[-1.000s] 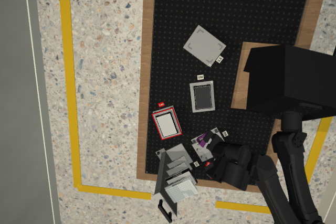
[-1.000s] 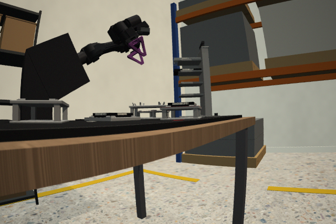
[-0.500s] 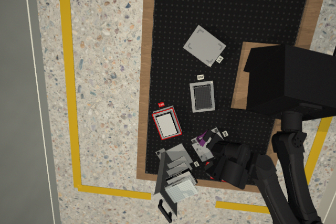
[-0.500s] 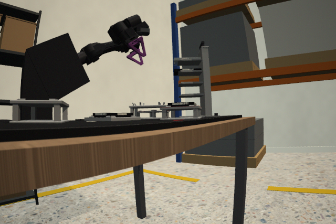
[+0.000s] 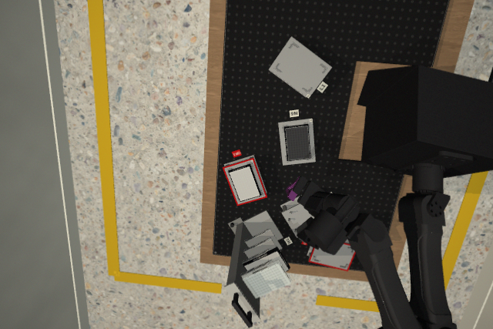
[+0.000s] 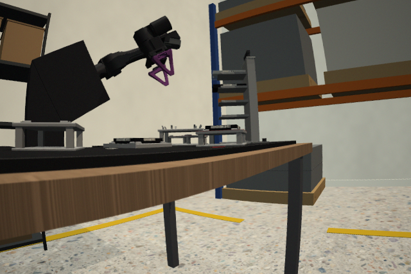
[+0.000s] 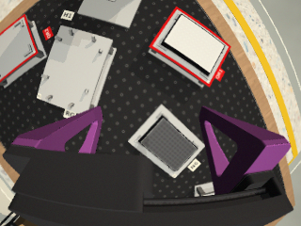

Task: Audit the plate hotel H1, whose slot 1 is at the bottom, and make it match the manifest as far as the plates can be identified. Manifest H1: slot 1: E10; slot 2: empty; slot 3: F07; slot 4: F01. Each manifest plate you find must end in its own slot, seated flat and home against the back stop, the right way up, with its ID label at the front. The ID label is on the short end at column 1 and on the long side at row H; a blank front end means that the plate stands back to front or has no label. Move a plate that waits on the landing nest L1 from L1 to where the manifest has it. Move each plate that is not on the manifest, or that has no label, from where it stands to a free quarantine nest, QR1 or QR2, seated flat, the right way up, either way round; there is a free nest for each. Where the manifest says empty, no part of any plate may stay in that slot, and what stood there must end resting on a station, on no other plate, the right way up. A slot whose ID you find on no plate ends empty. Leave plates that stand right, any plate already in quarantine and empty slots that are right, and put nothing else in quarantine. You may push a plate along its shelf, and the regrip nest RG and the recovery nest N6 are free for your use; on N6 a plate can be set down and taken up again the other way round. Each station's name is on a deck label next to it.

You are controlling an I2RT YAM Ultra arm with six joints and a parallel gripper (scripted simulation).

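My gripper is now 21 cm above the recovery nest N6, 12 cm to the left of it and 1 cm short of it. From my hand the other things lie so: regrip nest RG (16 cm below, 14 cm to the left, 9 cm behind); white well plate (26 cm to the left, 5 cm ahead, 5 cm above); quarantine nest QR1 (18 cm below, 17 cm ahead, 6 cm to the left).
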